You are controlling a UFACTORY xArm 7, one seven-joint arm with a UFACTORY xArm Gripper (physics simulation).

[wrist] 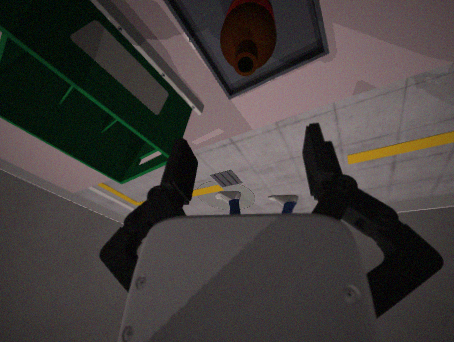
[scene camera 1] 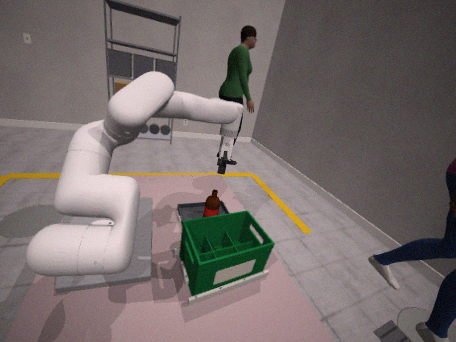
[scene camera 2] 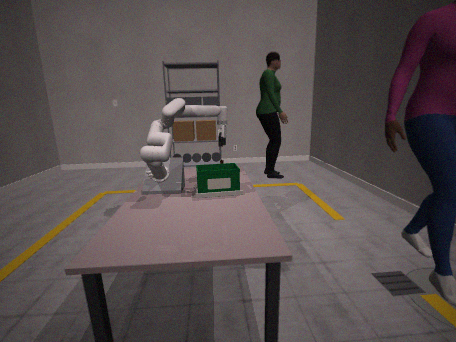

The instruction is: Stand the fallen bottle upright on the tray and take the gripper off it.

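Where they show: gripper, fingertip midpoint: (wrist: 244, 144) (scene camera 1: 220, 169) (scene camera 2: 222, 145); arm's base, origin of the base link: (scene camera 2: 160, 174).
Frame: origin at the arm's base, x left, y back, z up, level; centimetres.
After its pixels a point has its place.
Observation:
The brown bottle with a red label (scene camera 1: 212, 204) @(x 15.0, y -43.0, z -1.3 cm) (wrist: 248, 32) @(x 19.2, y -42.9, z 0.5 cm) stands upright on the dark tray (scene camera 1: 192, 213) @(x 21.5, y -35.9, z -11.1 cm) (wrist: 280, 74) @(x 19.6, y -54.2, z -9.1 cm). In scene camera 2 the green crate hides most of the bottle. My gripper (scene camera 1: 226, 167) @(x 18.3, y -45.2, z 15.8 cm) (scene camera 2: 222, 141) @(x 18.3, y -45.2, z 15.8 cm) (wrist: 244, 144) @(x 18.3, y -45.2, z 15.8 cm) is open, with its fingers wide apart and nothing between them. It hangs above the bottle and off to its side, clear of the neck. In the wrist view the bottle's mouth shows beyond the fingertips. The crate hides the near part of the tray in scene camera 1.
The green crate with dividers (scene camera 1: 205, 279) @(x -19.7, y -29.4, z -2.3 cm) (scene camera 2: 202, 185) @(x -19.8, y -29.3, z -3.7 cm) (wrist: 45, 47) @(x -1.1, y -31.2, z 4.3 cm) stands on the pink table (scene camera 1: 140, 312) @(x -19.3, y -11.0, z -11.7 cm) (scene camera 2: 185, 225) @(x -59.3, y -20.8, z -11.7 cm), close beside the tray. A person in green (scene camera 1: 239, 75) (scene camera 2: 270, 92) stands beyond the table. A person in pink (scene camera 2: 430, 85) is at the right.

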